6 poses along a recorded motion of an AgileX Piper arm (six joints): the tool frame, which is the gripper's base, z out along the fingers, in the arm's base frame.
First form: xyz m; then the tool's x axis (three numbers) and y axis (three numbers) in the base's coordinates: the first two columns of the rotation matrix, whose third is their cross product.
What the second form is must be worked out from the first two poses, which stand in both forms.
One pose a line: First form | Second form
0.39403 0.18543 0.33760 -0.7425 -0.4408 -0.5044 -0.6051 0.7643 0.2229 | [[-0.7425 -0.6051 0.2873 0.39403], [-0.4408 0.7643 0.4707 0.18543], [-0.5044 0.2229 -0.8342 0.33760], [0 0 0 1]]
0.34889 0.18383 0.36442 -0.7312 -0.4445 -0.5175 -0.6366 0.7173 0.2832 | [[-0.7312 -0.6366 0.2453 0.34889], [-0.4445 0.7173 0.5365 0.18383], [-0.5175 0.2832 -0.8075 0.36442], [0 0 0 1]]
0.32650 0.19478 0.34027 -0.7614 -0.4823 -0.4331 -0.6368 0.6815 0.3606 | [[-0.7614 -0.6368 0.1212 0.32650], [-0.4823 0.6815 0.5504 0.19478], [-0.4331 0.3606 -0.8260 0.34027], [0 0 0 1]]
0.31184 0.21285 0.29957 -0.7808 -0.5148 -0.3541 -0.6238 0.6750 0.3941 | [[-0.7808 -0.6238 0.0361 0.31184], [-0.5148 0.6750 0.5286 0.21285], [-0.3541 0.3941 -0.8482 0.29957], [0 0 0 1]]
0.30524 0.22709 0.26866 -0.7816 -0.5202 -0.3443 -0.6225 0.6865 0.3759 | [[-0.7816 -0.6225 0.0408 0.30524], [-0.5202 0.6865 0.5081 0.22709], [-0.3443 0.3759 -0.8604 0.26866], [0 0 0 1]]
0.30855 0.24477 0.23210 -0.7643 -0.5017 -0.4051 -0.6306 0.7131 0.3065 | [[-0.7643 -0.6306 0.1351 0.30855], [-0.5017 0.7131 0.4897 0.24477], [-0.4051 0.3065 -0.8614 0.23210], [0 0 0 1]]
